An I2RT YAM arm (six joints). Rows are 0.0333 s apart.
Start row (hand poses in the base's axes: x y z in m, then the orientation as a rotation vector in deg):
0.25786, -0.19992, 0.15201, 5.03, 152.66, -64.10
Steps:
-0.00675, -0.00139, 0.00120, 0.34, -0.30, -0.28
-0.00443, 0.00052, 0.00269, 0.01, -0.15, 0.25
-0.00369, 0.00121, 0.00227, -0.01, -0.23, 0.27
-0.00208, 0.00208, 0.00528, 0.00, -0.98, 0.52
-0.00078, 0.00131, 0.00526, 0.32, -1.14, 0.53
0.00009, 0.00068, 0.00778, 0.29, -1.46, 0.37
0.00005, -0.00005, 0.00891, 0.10, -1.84, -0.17
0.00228, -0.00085, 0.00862, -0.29, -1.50, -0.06
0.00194, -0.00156, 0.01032, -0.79, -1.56, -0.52
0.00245, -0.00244, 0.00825, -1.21, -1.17, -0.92
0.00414, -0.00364, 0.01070, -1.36, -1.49, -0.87
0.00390, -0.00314, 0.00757, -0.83, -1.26, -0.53
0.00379, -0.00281, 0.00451, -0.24, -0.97, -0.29
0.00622, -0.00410, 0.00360, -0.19, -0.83, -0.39
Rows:
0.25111, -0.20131, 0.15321, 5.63, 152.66, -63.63
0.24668, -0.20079, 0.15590, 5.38, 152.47, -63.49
0.24299, -0.19958, 0.15817, 5.14, 152.20, -63.34
0.24091, -0.19750, 0.16345, 4.96, 151.21, -62.85
0.24013, -0.19619, 0.16871, 4.92, 150.26, -61.89
0.24022, -0.19551, 0.17649, 5.25, 149.04, -60.93
0.24027, -0.19556, 0.18540, 6.42, 147.49, -60.28
0.24255, -0.19641, 0.19402, 7.17, 146.00, -60.19
0.24449, -0.19797, 0.20434, 8.39, 144.27, -60.87
0.24694, -0.20041, 0.21259, 9.79, 142.70, -62.33
0.25108, -0.20405, 0.22329, 11.23, 140.73, -63.82
0.25498, -0.20719, 0.23086, 12.28, 139.21, -64.58
0.25877, -0.21000, 0.23537, 13.06, 138.26, -64.63
0.26499, -0.21410, 0.23897, 13.90, 137.47, -64.71

